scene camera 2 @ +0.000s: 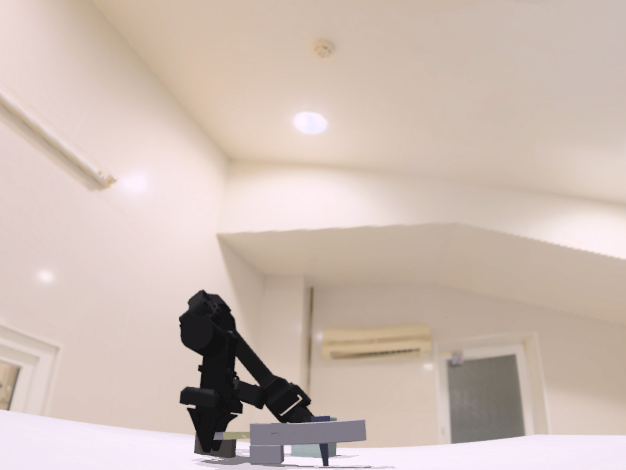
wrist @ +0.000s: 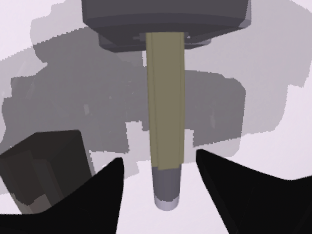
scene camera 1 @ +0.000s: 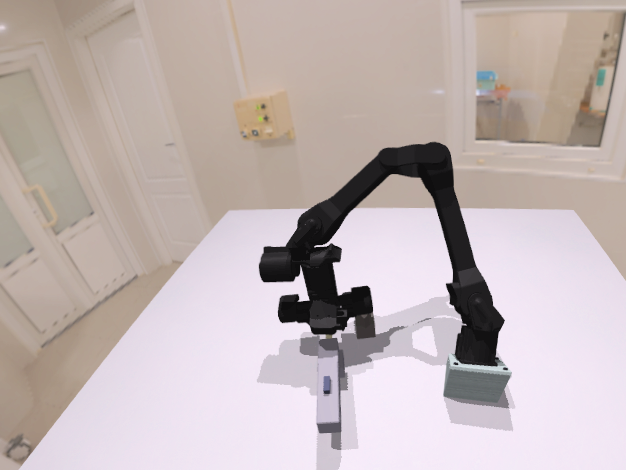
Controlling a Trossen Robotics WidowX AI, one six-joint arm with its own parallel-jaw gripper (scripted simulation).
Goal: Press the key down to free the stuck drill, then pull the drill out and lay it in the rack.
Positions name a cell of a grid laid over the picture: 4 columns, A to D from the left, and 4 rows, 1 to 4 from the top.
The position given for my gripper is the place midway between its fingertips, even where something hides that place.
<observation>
my gripper: scene camera 2 B4; wrist C3; scene camera 1 C3
</observation>
